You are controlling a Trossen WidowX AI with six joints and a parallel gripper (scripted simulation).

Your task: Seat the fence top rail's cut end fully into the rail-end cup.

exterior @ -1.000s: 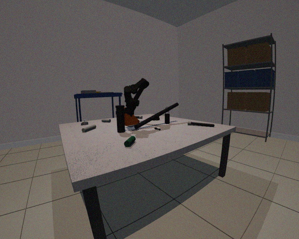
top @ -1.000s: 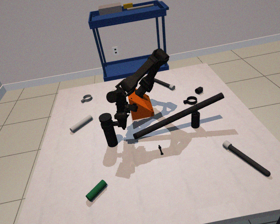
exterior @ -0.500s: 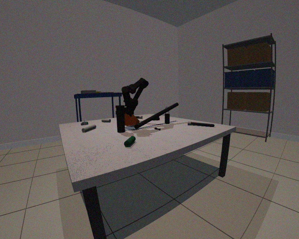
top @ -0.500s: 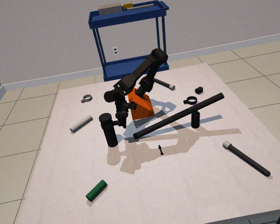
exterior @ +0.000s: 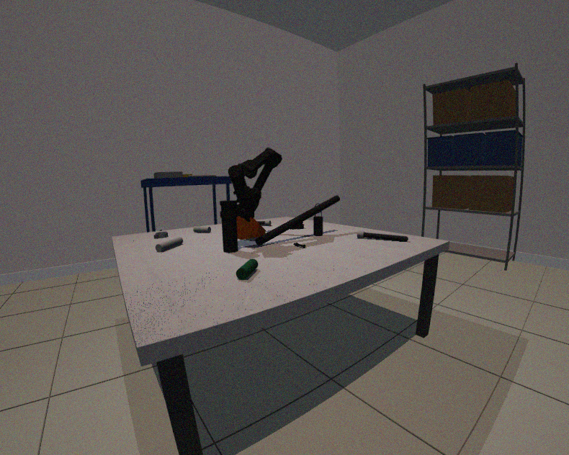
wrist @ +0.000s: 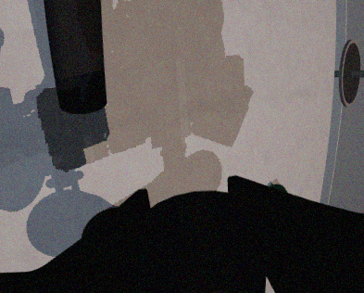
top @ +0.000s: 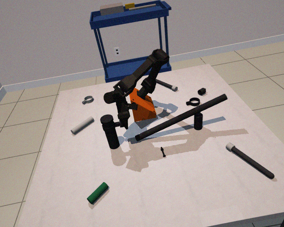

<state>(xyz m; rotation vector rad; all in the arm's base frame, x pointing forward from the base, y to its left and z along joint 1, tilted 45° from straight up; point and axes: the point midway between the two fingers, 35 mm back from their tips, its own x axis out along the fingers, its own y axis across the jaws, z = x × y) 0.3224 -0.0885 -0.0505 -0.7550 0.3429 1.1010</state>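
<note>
The bolt lies 110 mm ahead of my gripper tip, 170 mm to the left of it and 110 mm below it. Round my gripper tip: short post: 60 mm behind, 410 mm to the left, 20 mm below; then green cylinder: 300 mm ahead, 160 mm to the right, 100 mm below; then white cylinder: 220 mm behind, 310 mm to the right, 100 mm below.
</note>
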